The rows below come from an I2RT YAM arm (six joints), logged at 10 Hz.
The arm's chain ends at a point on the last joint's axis. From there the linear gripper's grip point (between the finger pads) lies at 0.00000 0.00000 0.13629 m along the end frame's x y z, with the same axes.
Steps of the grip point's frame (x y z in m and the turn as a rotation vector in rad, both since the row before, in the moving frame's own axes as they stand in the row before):
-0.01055, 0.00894, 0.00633, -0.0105, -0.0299, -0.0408
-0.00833, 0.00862, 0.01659, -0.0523, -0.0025, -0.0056
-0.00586, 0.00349, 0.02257, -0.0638, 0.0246, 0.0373
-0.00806, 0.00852, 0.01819, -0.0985, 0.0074, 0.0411
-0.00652, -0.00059, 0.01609, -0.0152, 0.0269, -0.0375
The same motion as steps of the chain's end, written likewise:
-0.00651, 0.00743, 0.00640, -0.0105, -0.0299, -0.0408
-0.00801, 0.00149, 0.01678, -0.0523, -0.0025, -0.0056
-0.00905, -0.00526, 0.02289, -0.0638, 0.0246, 0.0373
-0.00879, -0.00490, 0.01885, -0.0985, 0.0074, 0.0411
-0.01022, -0.00259, 0.01616, -0.0152, 0.0269, -0.0375

